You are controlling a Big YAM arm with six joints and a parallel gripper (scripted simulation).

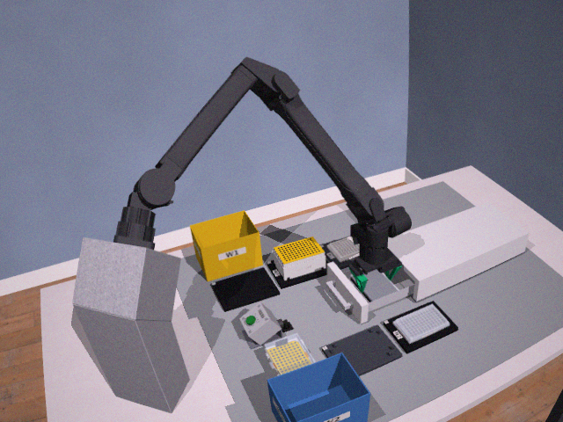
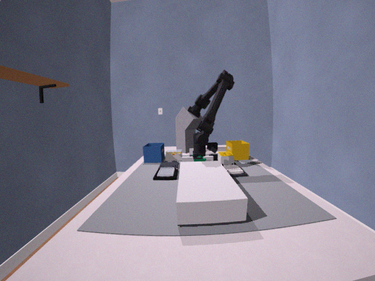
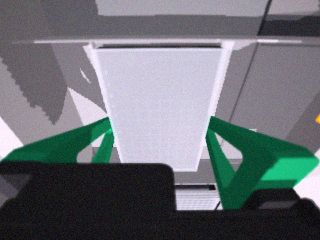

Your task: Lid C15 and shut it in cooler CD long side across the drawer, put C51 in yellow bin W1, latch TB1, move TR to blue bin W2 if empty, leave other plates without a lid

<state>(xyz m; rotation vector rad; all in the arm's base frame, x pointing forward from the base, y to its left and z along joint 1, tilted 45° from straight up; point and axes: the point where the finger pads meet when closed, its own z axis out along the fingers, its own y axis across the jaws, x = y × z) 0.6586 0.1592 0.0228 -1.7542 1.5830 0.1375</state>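
Now: hand right at the clear plate lid. The rest, counted from my hand: black plate (right at my hand); then white cooler CD (160 mm ahead, 40 mm to the left, 10 mm above); then cooler drawer (40 mm ahead, 10 mm to the left).
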